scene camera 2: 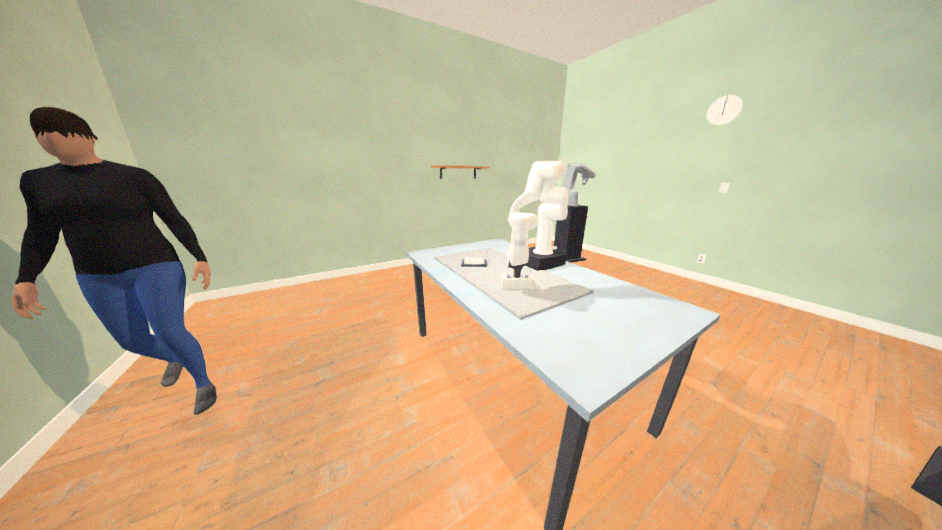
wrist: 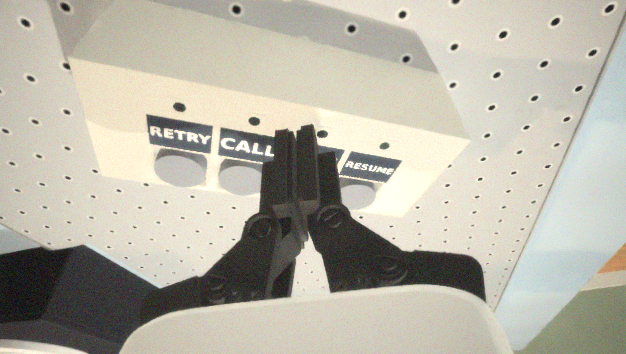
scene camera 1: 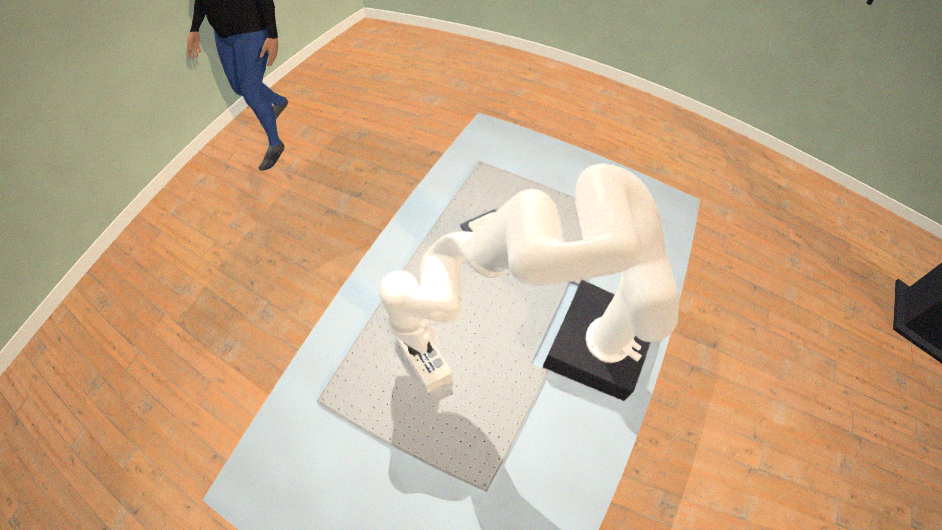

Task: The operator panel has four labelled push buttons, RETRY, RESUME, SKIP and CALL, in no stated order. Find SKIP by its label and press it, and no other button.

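Frame: origin at the arm's base, x back, y left, z down, level; metres.
Seen in the pictures: gripper, fingertip midpoint: (scene camera 2: 516,277) (wrist: 301,150) (scene camera 1: 415,350); arm's base at its link origin: (scene camera 2: 542,252) (wrist: 35,351) (scene camera 1: 609,340).
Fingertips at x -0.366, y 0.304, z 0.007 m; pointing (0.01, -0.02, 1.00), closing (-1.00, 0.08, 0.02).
Note:
Offsets run from my fingertips to a thing's top centre. Level surfaces: height alone.
The cream operator panel @[dx +0.012, dy -0.009, dz +0.002 m] (scene camera 1: 440,382) (scene camera 2: 518,284) (wrist: 260,95) lies on the pegboard. In the wrist view its grey buttons stand in a row: the RETRY button @[dx +0.060, dy -0.010, dz +0.002 m] (wrist: 180,169) at left, then the CALL button @[dx +0.032, dy -0.021, dz +0.002 m] (wrist: 241,179), partly covered, and the RESUME button @[dx -0.023, dy -0.043, dz +0.002 m] (wrist: 358,195) at right. Between CALL and RESUME, the third label (wrist: 334,151) is mostly hidden by the fingers; by elimination it is SKIP. Its button is hidden. My gripper (scene camera 1: 421,352) (scene camera 2: 517,270) (wrist: 301,150) is shut and empty, its tips in front of the gap between the CALL and third labels. Contact cannot be seen.
The perforated board @[dz +0.058 m] (scene camera 1: 461,435) (scene camera 2: 526,308) lies on the pale blue table @[dz +0.070 m] (scene camera 1: 283,468) (scene camera 2: 592,369). A small dark-edged tray @[dx -0.074, dy -0.419, dz +0.031 m] (scene camera 1: 469,224) (scene camera 2: 474,263) lies at its far part. The arm's black base (scene camera 1: 573,329) stands beside the board. A person (scene camera 1: 245,62) (scene camera 2: 121,217) is on the floor away from the table.

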